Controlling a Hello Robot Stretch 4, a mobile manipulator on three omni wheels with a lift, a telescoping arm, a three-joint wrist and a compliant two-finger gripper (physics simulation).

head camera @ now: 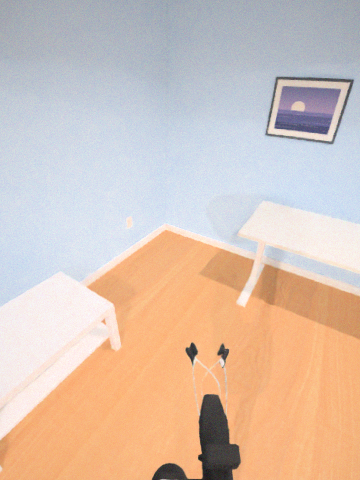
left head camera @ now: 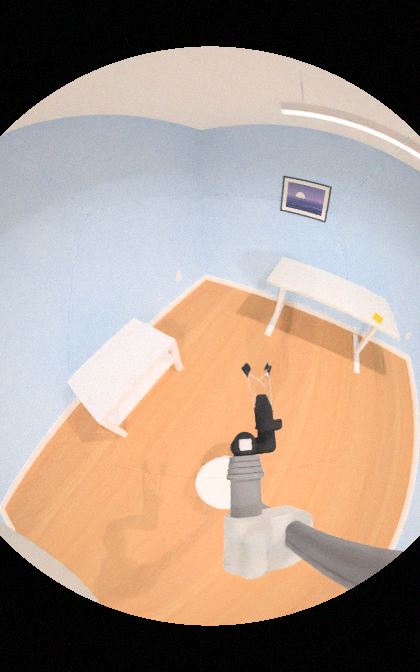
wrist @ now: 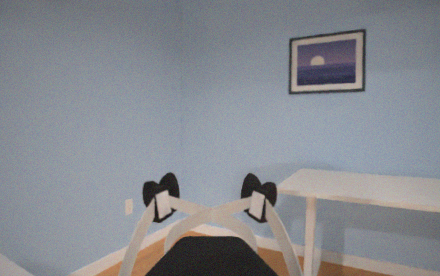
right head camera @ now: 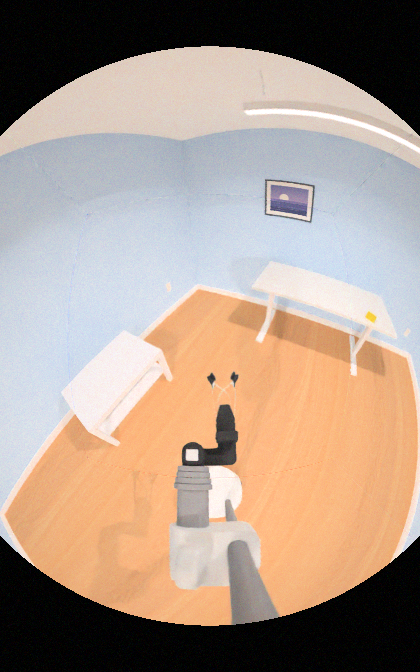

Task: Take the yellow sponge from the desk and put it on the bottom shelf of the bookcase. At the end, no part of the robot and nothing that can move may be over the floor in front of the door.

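Places are measured from the robot's base along level axes (x ahead, y left, z up), in metres.
Where they show: gripper, fingertip midpoint: (head camera: pixel 206 343) (wrist: pixel 210 188).
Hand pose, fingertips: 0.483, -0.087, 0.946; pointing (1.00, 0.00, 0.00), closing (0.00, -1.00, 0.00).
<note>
After its pixels a point has its place, as x, y, z.
The yellow sponge (left head camera: pixel 378 318) (right head camera: pixel 370 316) lies near the right end of the white desk (head camera: pixel 305 233) {1.597, -0.950, 0.692} (left head camera: pixel 325 286) (right head camera: pixel 320 290) (wrist: pixel 370 190) {1.497, -0.916, 0.692}, close to its front edge. In the head camera view and the wrist view the desk's left part shows, and the sponge does not. My gripper (head camera: pixel 207 353) {0.483, -0.087, 0.946} (left head camera: pixel 257 369) (right head camera: pixel 223 379) (wrist: pixel 210 188) {0.483, -0.087, 0.946} is open, with nothing between its fingertips. It hangs above the floor, in front of the desk and well apart from it, to the left of the sponge. The bookcase and the door do not show in these views.
A low white table with a lower shelf (head camera: pixel 50 325) {0.895, 0.711, 0.422} (left head camera: pixel 120 367) (right head camera: pixel 112 377) stands along the left wall. A framed picture (head camera: pixel 306 111) {2.145, -0.961, 1.495} (left head camera: pixel 305 199) (right head camera: pixel 289 200) (wrist: pixel 327 62) {2.144, -0.963, 1.507} hangs above the desk. The desk's legs (left head camera: pixel 276 312) (right head camera: pixel 266 317) reach down to the wood floor.
</note>
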